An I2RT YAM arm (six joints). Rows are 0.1 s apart.
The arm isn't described. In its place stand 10 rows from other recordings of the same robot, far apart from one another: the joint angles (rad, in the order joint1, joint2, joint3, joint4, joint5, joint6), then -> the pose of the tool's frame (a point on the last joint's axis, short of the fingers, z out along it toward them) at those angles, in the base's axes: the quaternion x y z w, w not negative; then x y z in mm.
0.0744 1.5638 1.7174 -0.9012 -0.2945 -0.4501 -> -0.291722 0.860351 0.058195 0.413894 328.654 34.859 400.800
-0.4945 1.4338 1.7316 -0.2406 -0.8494 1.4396 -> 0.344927 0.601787 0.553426 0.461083 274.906 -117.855 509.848
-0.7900 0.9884 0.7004 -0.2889 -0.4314 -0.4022 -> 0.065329 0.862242 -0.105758 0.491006 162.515 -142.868 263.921
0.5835 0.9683 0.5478 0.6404 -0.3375 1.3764 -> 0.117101 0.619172 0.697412 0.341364 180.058 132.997 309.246
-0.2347 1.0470 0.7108 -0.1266 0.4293 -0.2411 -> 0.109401 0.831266 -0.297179 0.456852 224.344 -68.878 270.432
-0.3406 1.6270 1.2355 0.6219 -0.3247 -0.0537 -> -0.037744 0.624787 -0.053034 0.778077 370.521 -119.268 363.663
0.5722 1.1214 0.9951 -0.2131 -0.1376 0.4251 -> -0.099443 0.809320 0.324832 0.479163 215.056 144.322 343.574
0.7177 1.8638 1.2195 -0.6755 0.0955 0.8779 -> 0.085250 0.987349 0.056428 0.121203 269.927 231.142 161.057
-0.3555 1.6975 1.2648 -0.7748 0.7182 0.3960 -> 0.396967 0.833270 -0.342154 0.176092 307.551 -139.174 232.895
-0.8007 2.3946 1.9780 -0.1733 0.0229 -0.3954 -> 0.182812 0.862929 -0.273530 0.383556 384.485 -397.606 187.638
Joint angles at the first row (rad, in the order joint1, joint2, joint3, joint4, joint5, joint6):
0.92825, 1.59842, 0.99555, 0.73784, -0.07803, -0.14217
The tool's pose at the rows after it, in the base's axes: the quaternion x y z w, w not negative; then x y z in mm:
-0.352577 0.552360 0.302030 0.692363 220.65 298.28 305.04
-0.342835 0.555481 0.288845 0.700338 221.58 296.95 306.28
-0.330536 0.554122 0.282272 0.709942 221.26 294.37 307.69
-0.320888 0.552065 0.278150 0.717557 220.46 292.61 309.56
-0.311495 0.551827 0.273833 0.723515 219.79 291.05 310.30
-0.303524 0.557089 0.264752 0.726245 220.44 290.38 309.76
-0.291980 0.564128 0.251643 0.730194 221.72 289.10 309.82
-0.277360 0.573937 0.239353 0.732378 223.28 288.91 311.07
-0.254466 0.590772 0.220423 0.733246 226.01 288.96 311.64
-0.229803 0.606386 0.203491 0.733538 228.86 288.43 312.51
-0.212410 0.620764 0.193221 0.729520 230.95 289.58 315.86
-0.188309 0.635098 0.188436 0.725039 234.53 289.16 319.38
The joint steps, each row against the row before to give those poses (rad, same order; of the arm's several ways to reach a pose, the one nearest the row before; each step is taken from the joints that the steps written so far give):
0.00086, -0.00442, 0.00244, 0.00000, 0.02819, -0.00749
-0.00088, -0.00240, -0.00025, 0.00439, 0.03410, -0.00977
-0.00093, -0.00619, -0.00942, 0.02305, 0.02660, -0.00182
0.00084, -0.00577, -0.00590, 0.01760, 0.02042, -0.00134
0.00097, -0.00422, -0.00693, 0.01554, 0.02107, -0.00001
0.00008, 0.00006, -0.00147, -0.00003, 0.02684, -0.00248
-0.00132, -0.00092, 0.00006, -0.00234, 0.03695, -0.00360
0.00044, 0.00084, 0.00842, -0.01225, 0.04324, 0.00373
0.00053, 0.00424, 0.01289, -0.02161, 0.06721, 0.00987
-0.00104, 0.00339, 0.01254, -0.02036, 0.06450, 0.01518
0.00157, 0.00195, 0.02470, -0.04157, 0.04624, 0.01985
-0.00463, 0.00194, 0.02385, -0.03770, 0.04187, 0.03692

